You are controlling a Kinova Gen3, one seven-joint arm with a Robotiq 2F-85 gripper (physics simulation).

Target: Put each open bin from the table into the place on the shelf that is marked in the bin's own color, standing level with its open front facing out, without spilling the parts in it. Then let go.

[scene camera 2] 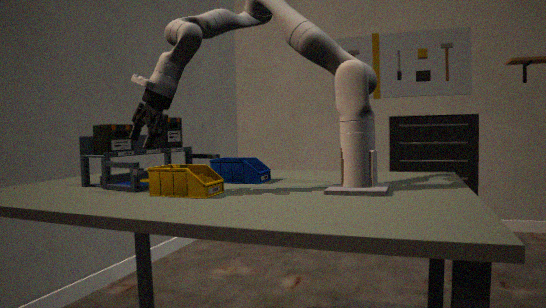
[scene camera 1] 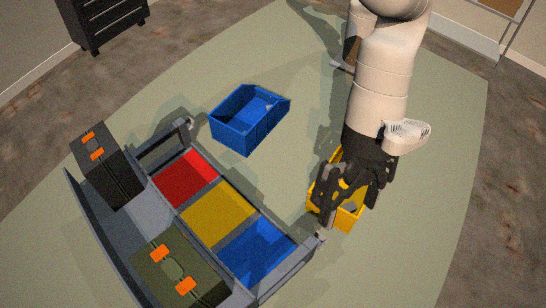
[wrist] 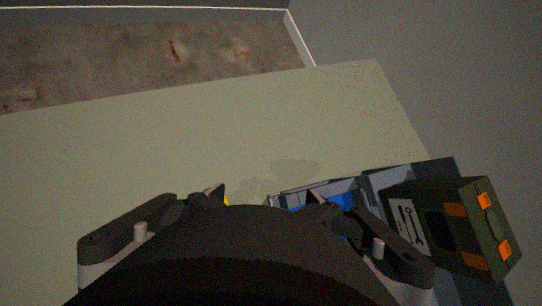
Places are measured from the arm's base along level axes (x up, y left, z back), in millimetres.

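Pixels of known places: gripper, between the fingertips: [scene camera 2: 139,144] [scene camera 1: 348,215] [wrist: 265,195]; arm's base, origin of its link: [scene camera 2: 358,185] [scene camera 1: 356,58].
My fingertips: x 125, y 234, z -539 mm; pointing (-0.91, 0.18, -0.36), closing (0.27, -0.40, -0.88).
Ahead of a thing's pixels: the offset from my fingertips to its top centre. "spot": to the spot under its first point.
The yellow bin @(spot: dy +3, dx -98, dz +38 mm) [scene camera 1: 348,224] [scene camera 2: 170,182] stands upright on the table beside the shelf @(spot: dy -26, dx -52, dz -110 mm) [scene camera 1: 287,272] [scene camera 2: 106,172], its low front toward the robot base; a grey part shows inside. A sliver of it shows in the wrist view. The blue bin @(spot: dy -288, dx -89, dz +56 mm) [scene camera 1: 232,137] [scene camera 2: 240,170] stands upright on the table near the shelf's red-marked end, with a light part inside. The shelf's lower level has red @(spot: dy -330, dx -130, dz -87 mm) [scene camera 1: 175,182], yellow @(spot: dy -212, dx -130, dz -86 mm) [scene camera 1: 215,215] and blue @(spot: dy -107, dx -130, dz -93 mm) [scene camera 1: 255,250] places, all without bins. My gripper [scene camera 1: 349,210] [scene camera 2: 141,141] [wrist: 265,195] is open and empty, above table height; in scene camera 1 it overlaps the yellow bin.
A black case @(dy -347, dx +88, dz -189 mm) [scene camera 1: 107,167] [scene camera 2: 174,134] and a green case @(dy -118, dx +63, dz -223 mm) [scene camera 1: 175,265] [scene camera 2: 112,139] [wrist: 420,215] stand on the shelf's upper level. Side rails stick out at both ends of the shelf. The robot base [scene camera 2: 356,190] stands on the table beyond the bins.
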